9 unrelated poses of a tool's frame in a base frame.
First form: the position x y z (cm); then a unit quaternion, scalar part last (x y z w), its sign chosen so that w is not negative.
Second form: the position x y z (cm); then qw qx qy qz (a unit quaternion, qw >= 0). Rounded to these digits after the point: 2 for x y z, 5 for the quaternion.
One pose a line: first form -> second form
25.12 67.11 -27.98 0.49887 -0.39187 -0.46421 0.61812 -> 25.12 67.11 -27.98 0.61812 0.49887 -0.39187 -0.46421
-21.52 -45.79 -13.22 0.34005 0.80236 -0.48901 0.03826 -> -21.52 -45.79 -13.22 0.03826 0.34005 0.80236 -0.48901
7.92 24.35 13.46 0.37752 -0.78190 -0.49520 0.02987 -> 7.92 24.35 13.46 0.02987 0.37752 -0.78190 -0.49520
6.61 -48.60 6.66 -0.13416 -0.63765 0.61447 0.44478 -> 6.61 -48.60 6.66 0.44478 -0.13416 -0.63765 0.61447
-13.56 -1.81 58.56 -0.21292 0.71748 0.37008 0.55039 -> -13.56 -1.81 58.56 0.55039 -0.21292 0.71748 0.37008
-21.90 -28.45 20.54 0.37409 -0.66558 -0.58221 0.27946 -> -21.90 -28.45 20.54 0.27946 0.37409 -0.66558 -0.58221
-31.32 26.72 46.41 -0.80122 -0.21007 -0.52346 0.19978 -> -31.32 26.72 46.41 0.19978 -0.80122 -0.21007 -0.52346
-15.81 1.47 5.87 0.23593 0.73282 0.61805 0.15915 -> -15.81 1.47 5.87 0.15915 0.23593 0.73282 0.61805
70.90 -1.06 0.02 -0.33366 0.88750 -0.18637 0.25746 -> 70.90 -1.06 0.02 0.25746 -0.33366 0.88750 -0.18637
